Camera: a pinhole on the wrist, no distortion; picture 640 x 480 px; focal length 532.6 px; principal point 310.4 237.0 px. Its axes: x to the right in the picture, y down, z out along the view. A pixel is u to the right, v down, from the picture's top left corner.
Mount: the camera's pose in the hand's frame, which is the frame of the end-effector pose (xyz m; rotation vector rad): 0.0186 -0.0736 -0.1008 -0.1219 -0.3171 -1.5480
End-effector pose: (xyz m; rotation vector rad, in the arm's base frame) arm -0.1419 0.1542 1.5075 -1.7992 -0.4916 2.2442
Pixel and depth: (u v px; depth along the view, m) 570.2 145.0 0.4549
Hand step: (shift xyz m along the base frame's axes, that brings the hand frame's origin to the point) -0.3540 0.0605 0.2442
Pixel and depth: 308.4 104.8 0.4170
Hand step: -0.2446 -0.1215 0.1612
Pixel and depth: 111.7 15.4 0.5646
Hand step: -0.2686 -0.4035 0.2129
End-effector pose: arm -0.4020 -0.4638 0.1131 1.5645 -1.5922 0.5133
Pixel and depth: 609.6 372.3 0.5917
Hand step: 0.0728 -0.5318 -0.3166
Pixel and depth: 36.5 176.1 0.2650
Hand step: -0.1585 -0.0401 -0.0642
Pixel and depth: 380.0 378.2 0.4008
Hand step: -0.0641 -0.2857 -0.1231
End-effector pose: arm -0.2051 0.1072 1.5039 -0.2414 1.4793 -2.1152
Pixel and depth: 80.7 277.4 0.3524
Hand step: 0.1396 -0.2038 -0.0807
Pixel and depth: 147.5 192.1 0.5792
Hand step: 0.3412 -0.3339 -0.0654
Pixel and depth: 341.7 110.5 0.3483
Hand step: 0.1890 -0.1288 0.1028
